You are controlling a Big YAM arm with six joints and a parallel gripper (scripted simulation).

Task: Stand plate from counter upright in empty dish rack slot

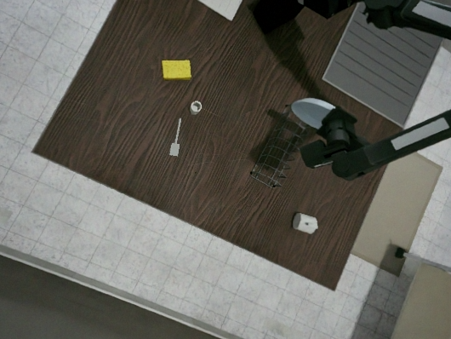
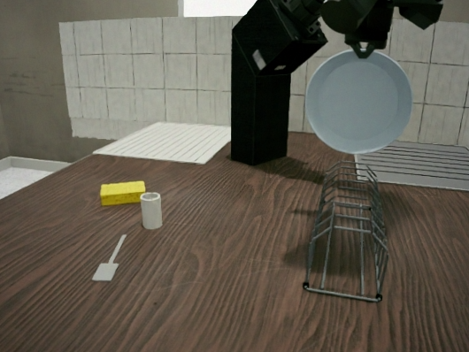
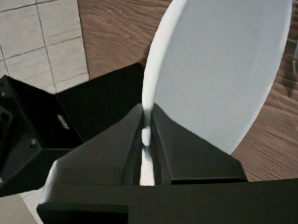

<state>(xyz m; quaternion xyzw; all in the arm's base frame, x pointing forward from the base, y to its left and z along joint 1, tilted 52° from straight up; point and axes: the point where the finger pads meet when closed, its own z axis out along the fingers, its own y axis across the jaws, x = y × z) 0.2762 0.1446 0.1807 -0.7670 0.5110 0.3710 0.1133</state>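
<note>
Now: hand 10 mm past the plate and 90 mm above it. Round my hand: white mat 330 mm behind, 710 mm to the right, 340 mm below; then grey draining board 550 mm behind, 130 mm to the left, 340 mm below; then white mug 260 mm ahead, 300 mm to the left, 300 mm below.
</note>
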